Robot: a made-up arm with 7 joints. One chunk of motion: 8 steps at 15 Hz.
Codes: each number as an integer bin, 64 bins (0 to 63) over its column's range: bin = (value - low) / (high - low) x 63, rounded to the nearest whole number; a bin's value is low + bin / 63 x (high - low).
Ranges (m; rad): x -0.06..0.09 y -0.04..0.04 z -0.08..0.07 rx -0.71..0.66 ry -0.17..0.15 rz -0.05..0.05
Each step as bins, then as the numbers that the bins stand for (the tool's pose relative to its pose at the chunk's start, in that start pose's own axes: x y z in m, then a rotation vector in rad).
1 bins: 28 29 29 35 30 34
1 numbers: 0.0067 -0.0032 -0.0110 0.0511 -0.0176 0.0040
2 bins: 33 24 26 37 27 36
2 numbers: 0.0186 -0.0095 -0.0181 0.0946 -0.0329 0.0071
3 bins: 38 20 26 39 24 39
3 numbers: 0.0305 -0.0146 -0.0181 0.1381 -0.0481 0.0119
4 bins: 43 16 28 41 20 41
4 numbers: 0.0424 -0.0197 -0.0133 0.1816 -0.0684 0.0151
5 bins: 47 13 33 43 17 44
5 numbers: 0.0519 -0.0235 -0.0014 0.2251 -0.0837 0.0198
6 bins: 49 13 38 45 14 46
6 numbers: 0.0567 -0.0235 0.0105 0.2686 -0.0989 0.0230
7 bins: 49 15 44 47 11 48
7 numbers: 0.0567 -0.0210 0.0248 0.3121 -0.1141 0.0262
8 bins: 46 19 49 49 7 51
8 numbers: 0.0495 -0.0159 0.0367 0.3556 -0.1344 0.0310
